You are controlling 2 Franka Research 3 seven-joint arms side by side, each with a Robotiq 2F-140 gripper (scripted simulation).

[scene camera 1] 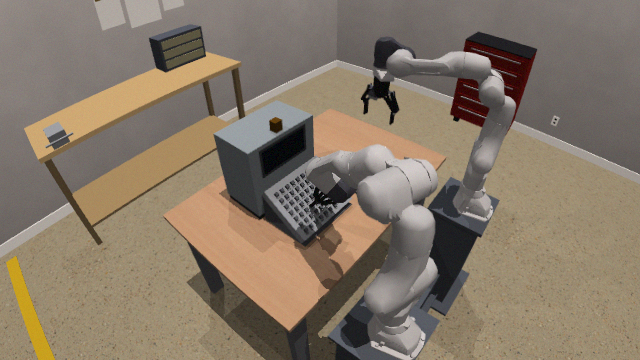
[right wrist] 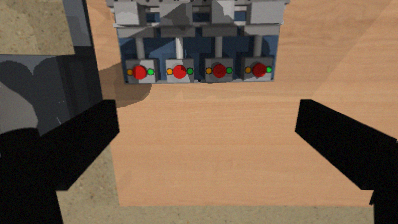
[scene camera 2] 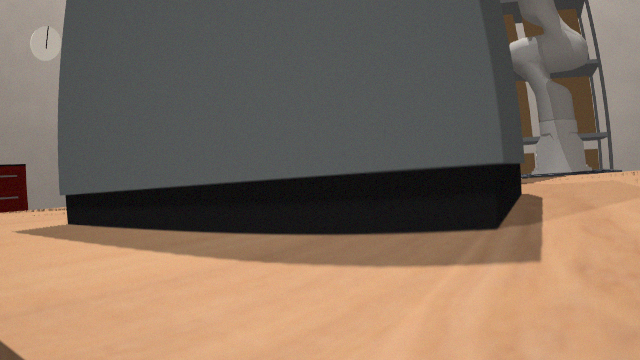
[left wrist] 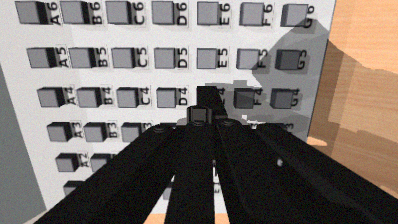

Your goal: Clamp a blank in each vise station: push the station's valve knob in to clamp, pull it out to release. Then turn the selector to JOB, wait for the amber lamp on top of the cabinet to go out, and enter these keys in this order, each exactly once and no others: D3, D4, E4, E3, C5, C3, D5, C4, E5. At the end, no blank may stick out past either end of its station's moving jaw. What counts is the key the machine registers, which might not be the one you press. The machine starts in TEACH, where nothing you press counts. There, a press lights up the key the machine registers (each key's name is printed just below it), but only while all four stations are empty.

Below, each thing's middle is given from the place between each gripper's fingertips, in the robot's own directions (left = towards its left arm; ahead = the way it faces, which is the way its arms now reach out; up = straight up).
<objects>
The keypad (scene camera 1: 294, 230) is 8 cm ahead of my left hand, 5 cm to the right of it and 5 cm below it.
Right now my right hand is 400 mm to the right of the keypad, 300 mm above it and 110 mm short of it.
</objects>
